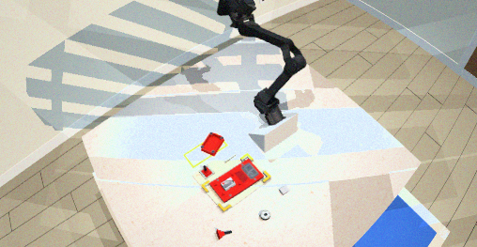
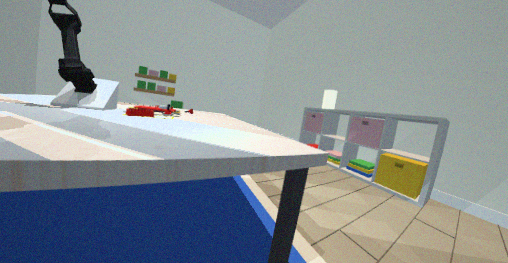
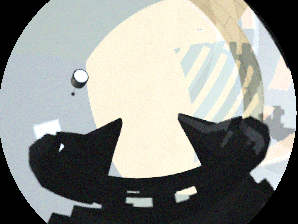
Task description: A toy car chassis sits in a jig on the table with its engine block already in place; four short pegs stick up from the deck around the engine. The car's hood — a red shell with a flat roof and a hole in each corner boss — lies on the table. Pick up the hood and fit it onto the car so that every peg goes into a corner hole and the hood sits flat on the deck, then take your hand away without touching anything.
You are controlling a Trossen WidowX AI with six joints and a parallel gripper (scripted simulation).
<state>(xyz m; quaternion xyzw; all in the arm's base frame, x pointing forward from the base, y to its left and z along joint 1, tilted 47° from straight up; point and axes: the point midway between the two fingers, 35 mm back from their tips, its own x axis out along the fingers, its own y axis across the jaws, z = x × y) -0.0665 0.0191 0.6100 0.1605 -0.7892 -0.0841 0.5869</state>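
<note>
My gripper tip is 52 cm above the red hood, 35 cm short of it and 33 cm to the right of it.
</note>
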